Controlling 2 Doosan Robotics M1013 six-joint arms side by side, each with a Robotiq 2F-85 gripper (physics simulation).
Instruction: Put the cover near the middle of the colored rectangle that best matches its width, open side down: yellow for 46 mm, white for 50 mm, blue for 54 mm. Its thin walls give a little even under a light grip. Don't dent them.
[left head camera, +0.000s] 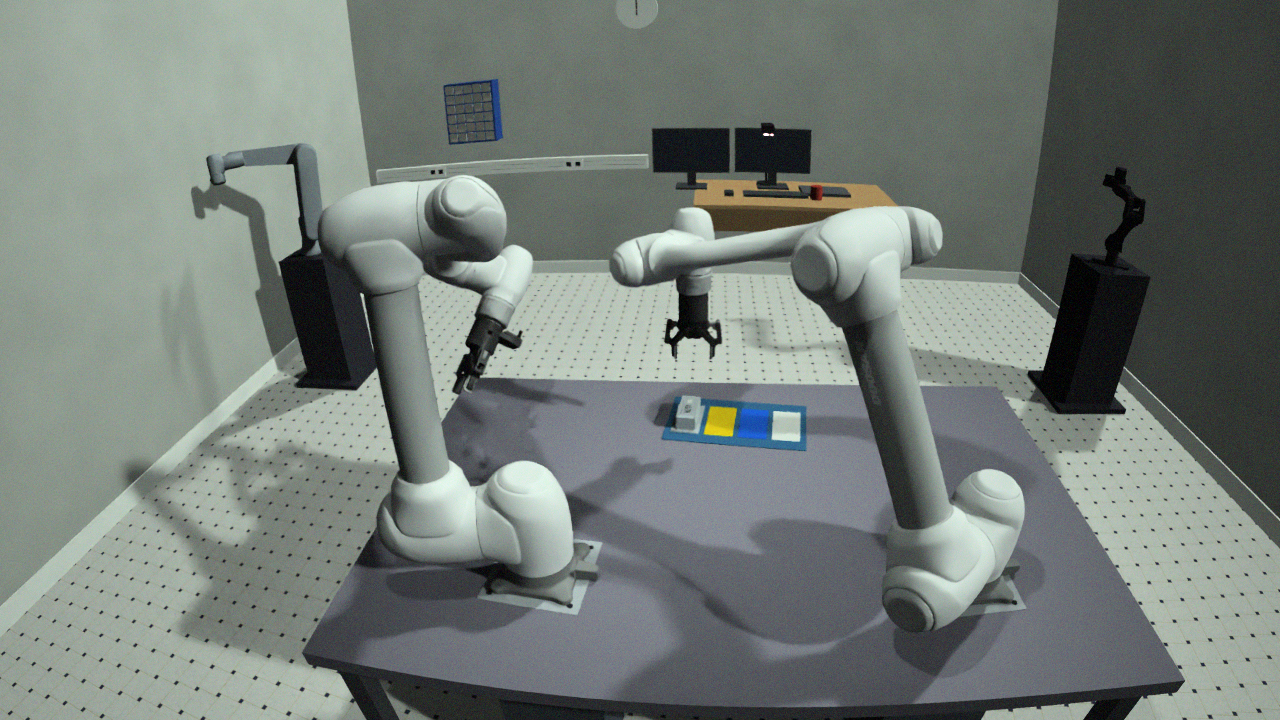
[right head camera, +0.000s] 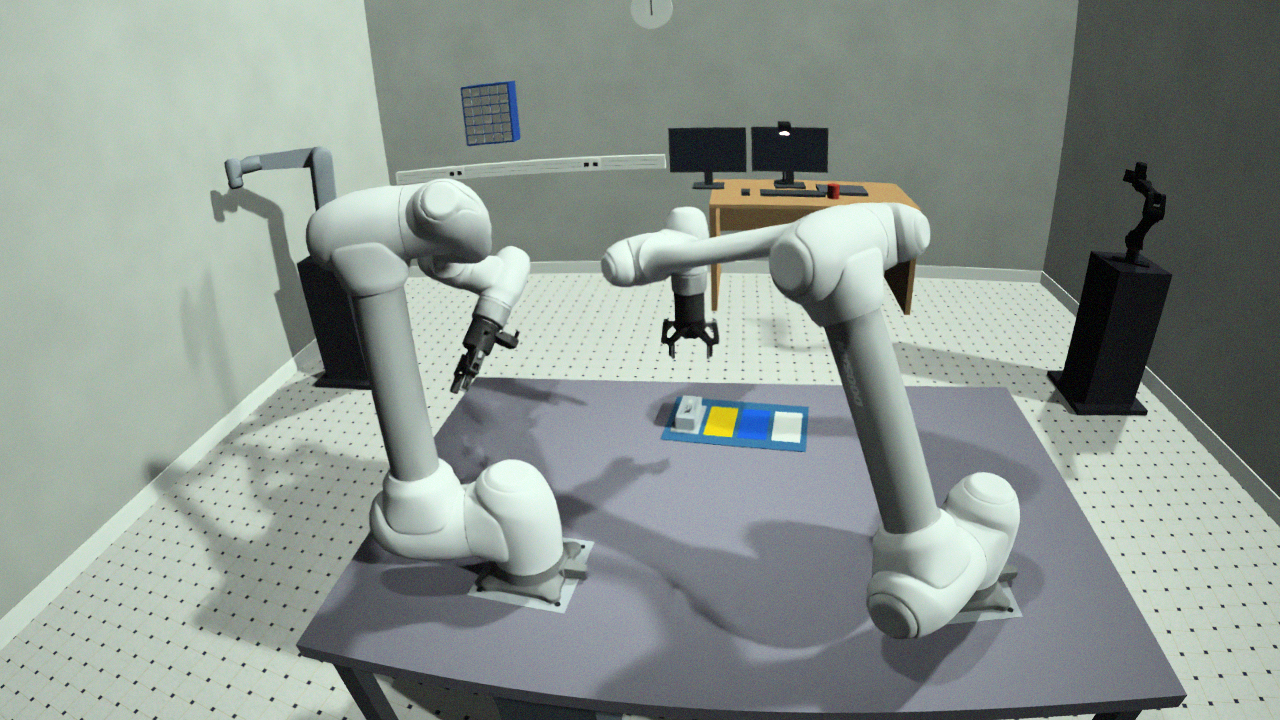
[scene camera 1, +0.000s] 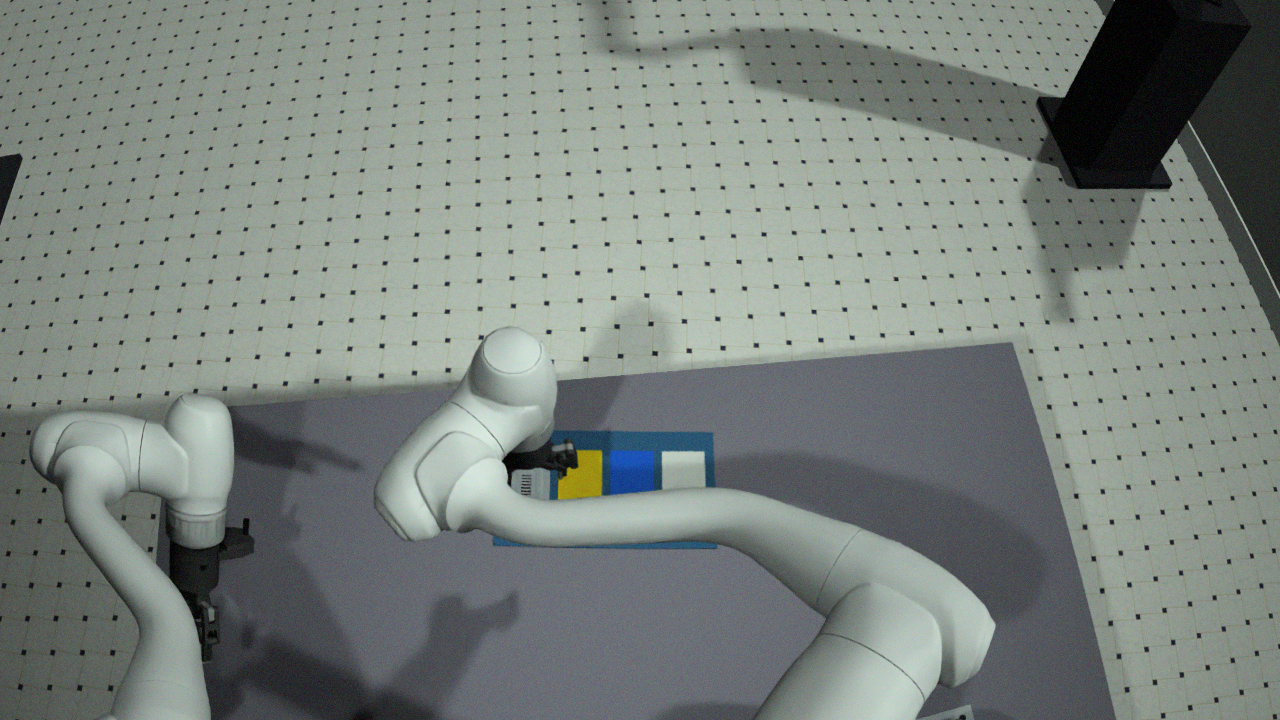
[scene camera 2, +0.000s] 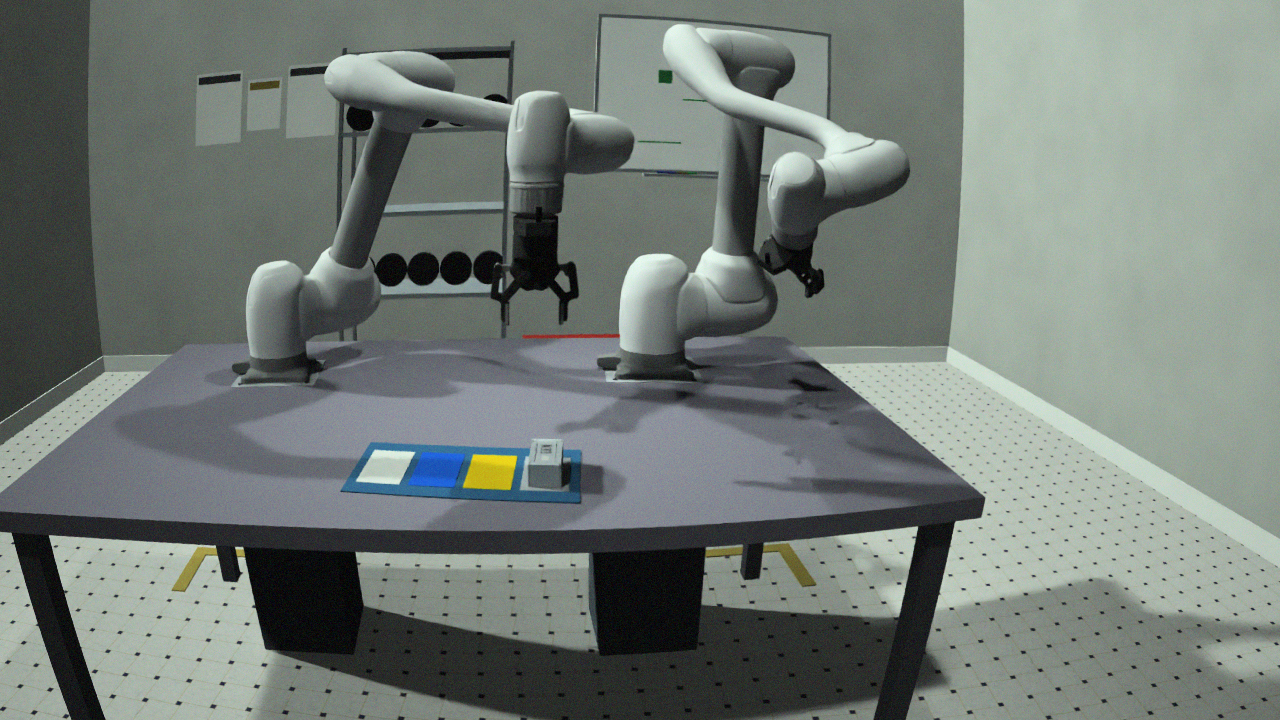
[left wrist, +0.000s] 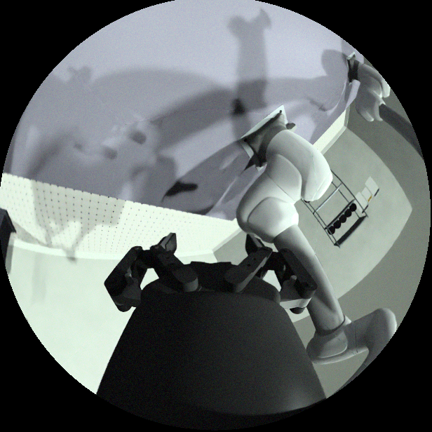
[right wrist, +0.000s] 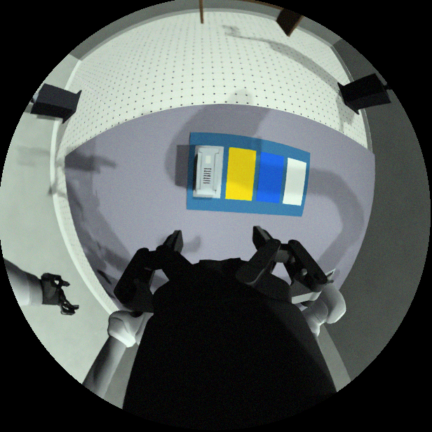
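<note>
The light grey cover (left head camera: 688, 414) (right head camera: 688, 413) (scene camera 2: 546, 465) (right wrist: 207, 172) stands on a pale pad at one end of the teal mat (left head camera: 742, 441) (right wrist: 245, 207), its slotted closed face up. Beside it lie the yellow rectangle (left head camera: 721, 420) (right wrist: 241, 174), then the blue rectangle (left head camera: 753, 423) (right wrist: 270, 177), then the white rectangle (left head camera: 785, 426) (right wrist: 294, 181). My right gripper (left head camera: 694, 354) (scene camera 2: 534, 318) (right wrist: 217, 235) is open and empty, pointing down, high above the table near the cover. My left gripper (left head camera: 463, 386) (scene camera 2: 814, 288) (left wrist: 210, 240) is open and empty, tilted, far from the mat. The cover's width cannot be read.
The grey table (left head camera: 716, 644) (scene camera 2: 716, 528) carries both arm bases. In scene camera 1, the right arm (scene camera 1: 626, 519) hides part of the mat and cover. Beyond the table stand a wooden desk (right head camera: 805, 192) with monitors and two dark pedestals (left head camera: 1087, 331) (left head camera: 326, 322).
</note>
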